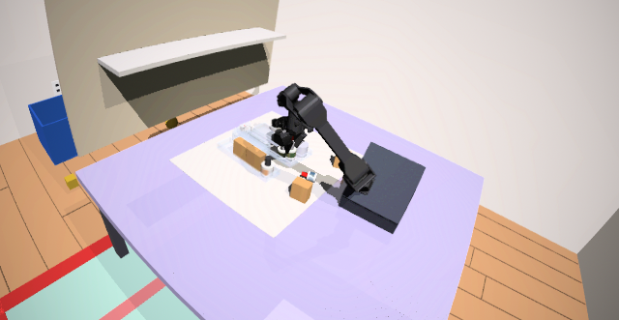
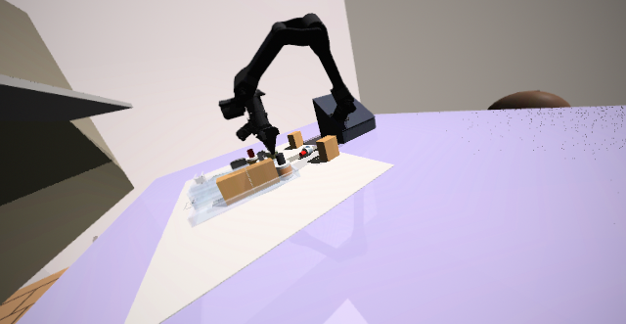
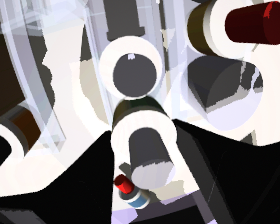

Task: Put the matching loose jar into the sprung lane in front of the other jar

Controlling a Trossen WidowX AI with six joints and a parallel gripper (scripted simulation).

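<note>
Right now my gripper tip is 2 cm short of the jar, 13 cm to the right of it and 1 cm above it. Round my gripper tip: clear lane rack (15 cm ahead, 1 cm to the left, 4 cm below).
</note>
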